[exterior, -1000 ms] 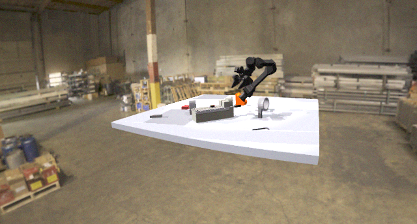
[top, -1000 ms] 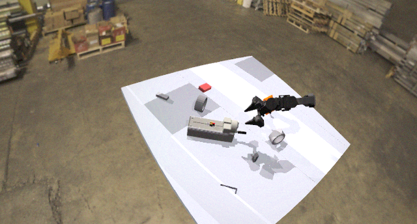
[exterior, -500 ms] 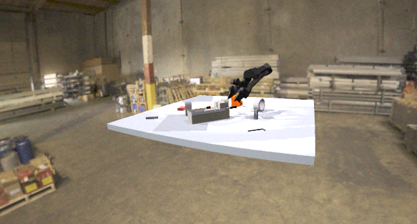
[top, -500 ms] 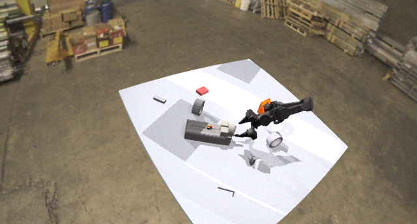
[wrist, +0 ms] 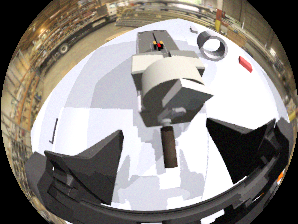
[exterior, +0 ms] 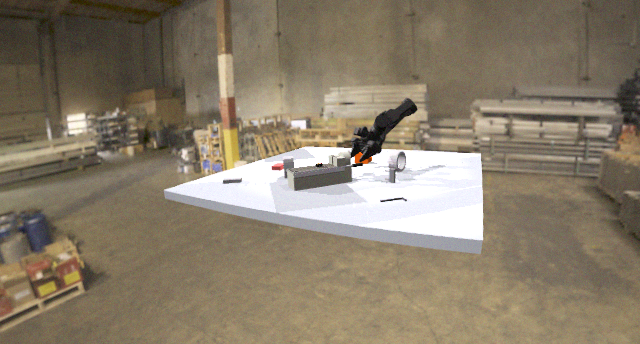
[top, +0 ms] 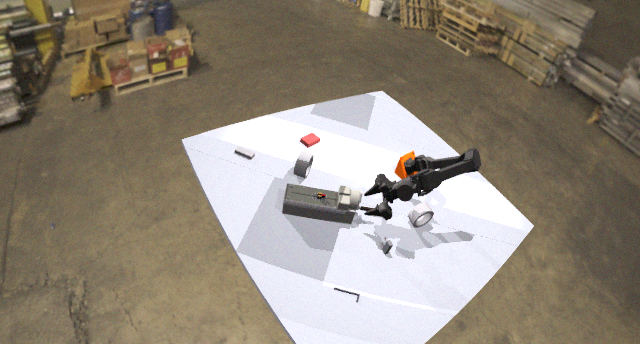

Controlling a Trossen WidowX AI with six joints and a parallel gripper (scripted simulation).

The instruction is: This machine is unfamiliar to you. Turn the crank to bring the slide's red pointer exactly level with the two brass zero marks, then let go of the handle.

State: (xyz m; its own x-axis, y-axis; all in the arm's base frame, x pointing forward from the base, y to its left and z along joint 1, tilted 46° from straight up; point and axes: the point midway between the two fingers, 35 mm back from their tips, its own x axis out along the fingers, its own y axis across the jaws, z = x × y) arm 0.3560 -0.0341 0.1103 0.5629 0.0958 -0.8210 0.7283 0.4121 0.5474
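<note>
My gripper tip is now 1 cm past the dark crank handle, 1 cm to the right of it and 2 cm above it. The rest, counted from my gripper tip: hex key: 26 cm ahead, 22 cm to the left, 8 cm below; red pointer: 9 cm ahead, 12 cm to the right; small clip: 3 cm ahead, 16 cm to the left, 6 cm below.
</note>
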